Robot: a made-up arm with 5 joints.
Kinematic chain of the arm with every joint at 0, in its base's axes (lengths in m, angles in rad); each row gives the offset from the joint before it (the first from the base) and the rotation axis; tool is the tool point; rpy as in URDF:
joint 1: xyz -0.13 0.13 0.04 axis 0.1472 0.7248 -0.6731
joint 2: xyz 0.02 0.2 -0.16 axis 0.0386 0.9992 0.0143
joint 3: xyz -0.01 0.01 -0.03 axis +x
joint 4: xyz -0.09 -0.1 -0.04 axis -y
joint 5: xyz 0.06 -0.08 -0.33 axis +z
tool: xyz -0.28 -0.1 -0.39 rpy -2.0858 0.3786 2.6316
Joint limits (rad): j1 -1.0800..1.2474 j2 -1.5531..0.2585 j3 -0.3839..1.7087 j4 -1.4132..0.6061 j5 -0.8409..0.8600
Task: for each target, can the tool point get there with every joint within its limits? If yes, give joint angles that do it. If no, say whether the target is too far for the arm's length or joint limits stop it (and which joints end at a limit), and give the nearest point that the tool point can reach.
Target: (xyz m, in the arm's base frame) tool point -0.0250 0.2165 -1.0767
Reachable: yes | joints -0.8289 -0.2644 0.8596 -0.6981 0.5361
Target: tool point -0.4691 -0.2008 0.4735
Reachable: no: joint limits stop it (at a limit: joint 2, joint 3, joint 4) | nearest point -0.8484 0.1127 0.3881 | short by 0.499 m
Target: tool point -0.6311 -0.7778 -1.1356
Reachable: no: too far | nearest point -0.4216 -0.3470 -0.7583 | short by 0.610 m
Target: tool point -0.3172 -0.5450 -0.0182
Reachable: no: joint limits stop it (at a limit: joint 1, joint 2, joint 3, joint 4, joint 5) | nearest point -0.2432 -0.5092 -0.1395 | short by 0.147 m
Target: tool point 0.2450 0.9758 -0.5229
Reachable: yes | joints 0.9301 -0.6653 1.3346 0.3060 -0.5452
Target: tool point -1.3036 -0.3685 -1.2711
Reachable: no: too far | nearest point -0.7465 -0.0438 -0.7602 | short by 0.823 m
